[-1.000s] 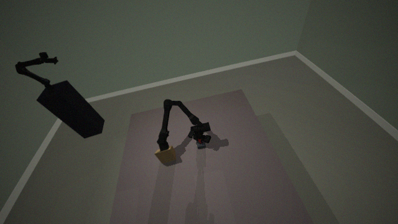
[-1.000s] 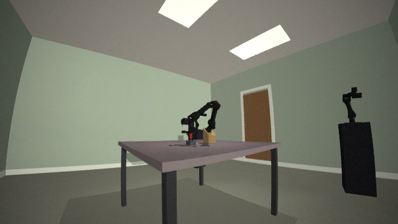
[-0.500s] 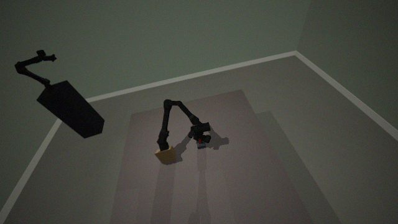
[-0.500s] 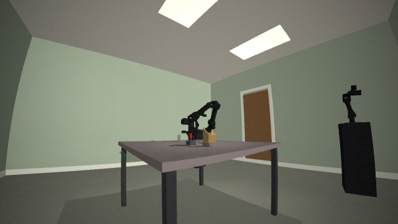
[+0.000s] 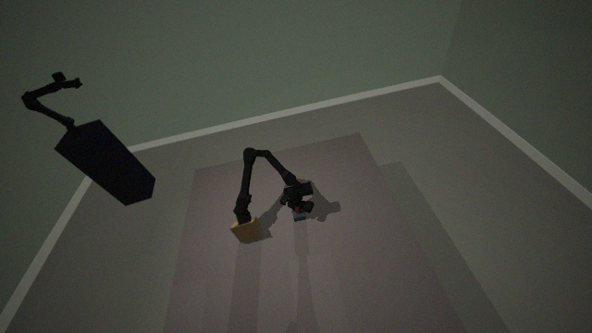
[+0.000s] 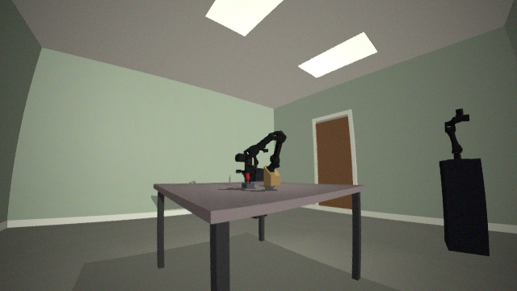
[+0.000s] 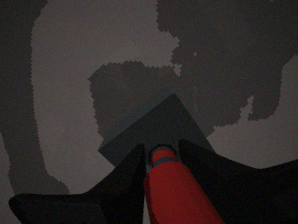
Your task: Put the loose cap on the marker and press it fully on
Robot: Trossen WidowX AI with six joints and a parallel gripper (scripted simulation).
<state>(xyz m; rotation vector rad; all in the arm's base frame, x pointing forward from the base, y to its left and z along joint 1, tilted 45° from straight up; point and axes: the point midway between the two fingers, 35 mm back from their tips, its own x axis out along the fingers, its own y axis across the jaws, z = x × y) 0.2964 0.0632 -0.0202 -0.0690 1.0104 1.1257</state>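
My gripper tip is 1 cm past the holder block, 1 cm to the left of it and 2 cm above it. From my gripper tip the other things lie so: red cap: 1 cm to the right, 5 cm above.
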